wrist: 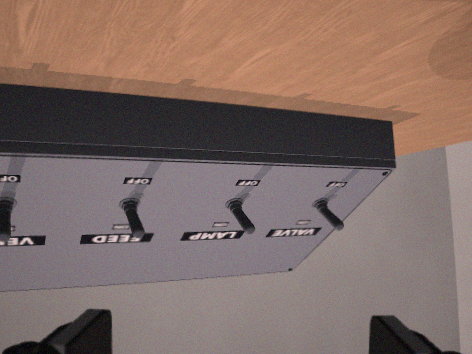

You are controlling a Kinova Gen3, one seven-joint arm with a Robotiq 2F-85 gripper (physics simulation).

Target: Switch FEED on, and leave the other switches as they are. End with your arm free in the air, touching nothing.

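Places are measured from the arm's base along level axes (x right, y up, z back), in millimetres.
Where they show: gripper, fingertip midpoint: (240,342).
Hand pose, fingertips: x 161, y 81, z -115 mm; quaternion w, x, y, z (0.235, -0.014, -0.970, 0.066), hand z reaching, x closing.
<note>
Each offset is from my fingertips to the top centre of the thing. "spot": to the spot under its first point. Level surfaces: height alone.
The FEED switch {spot: dy -55, dx -40, dz -309 mm} (132,218) is a black lever on a grey panel (150,270) that shows upside down. Its tip points down in the view and covers part of the FEED label {dy -31, dx -43, dz -396 mm} (107,239). The LAMP switch {dy -35, dx -163, dz -315 mm} (241,217) and the VALVE switch {dy -35, dx -283, dz -315 mm} (329,215) stand to its right, and a switch {dy -35, dx +77, dz -314 mm} (5,219) with a partly cut-off label stands at the left edge. All the levers point much the same way; whether they are on or off is hard to tell from this angle. My gripper (240,327) is open and empty, its fingers at the bottom, apart from the levers in the view.
The panel's dark side (200,122) runs across the view, with a wooden surface {dy -168 mm} (225,45) beyond it at the top. A grey background shows below and right of the panel. The panel's right edge slants down to a corner near the lower middle. The panel runs out of view on the left.
</note>
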